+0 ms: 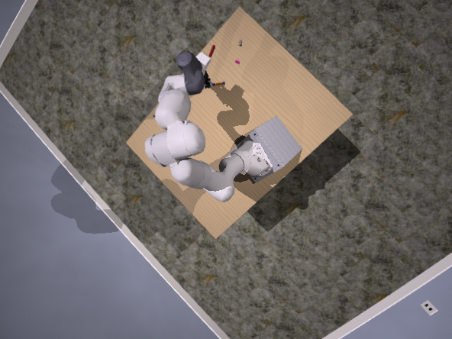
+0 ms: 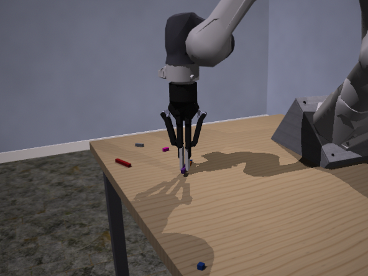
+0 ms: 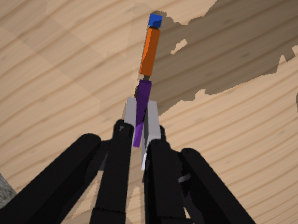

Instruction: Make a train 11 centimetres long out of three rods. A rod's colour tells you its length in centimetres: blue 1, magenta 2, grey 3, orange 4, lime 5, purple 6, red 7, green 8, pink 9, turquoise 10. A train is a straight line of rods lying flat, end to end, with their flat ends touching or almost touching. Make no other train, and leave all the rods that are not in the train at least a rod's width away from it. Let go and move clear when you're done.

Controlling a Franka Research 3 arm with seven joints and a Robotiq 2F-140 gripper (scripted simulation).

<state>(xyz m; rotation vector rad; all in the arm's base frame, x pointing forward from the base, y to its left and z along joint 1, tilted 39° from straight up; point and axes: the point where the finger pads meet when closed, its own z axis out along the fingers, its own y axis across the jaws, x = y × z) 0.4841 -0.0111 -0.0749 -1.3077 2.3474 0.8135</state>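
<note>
My hand is 30 mm above the purple rod. From my hand the other things lie so: red rod: 160 mm ahead, 140 mm to the right, 40 mm below; magenta rod: 210 mm to the right, 40 mm below; orange rod: 30 mm behind, 50 mm to the right, 40 mm below.
</note>
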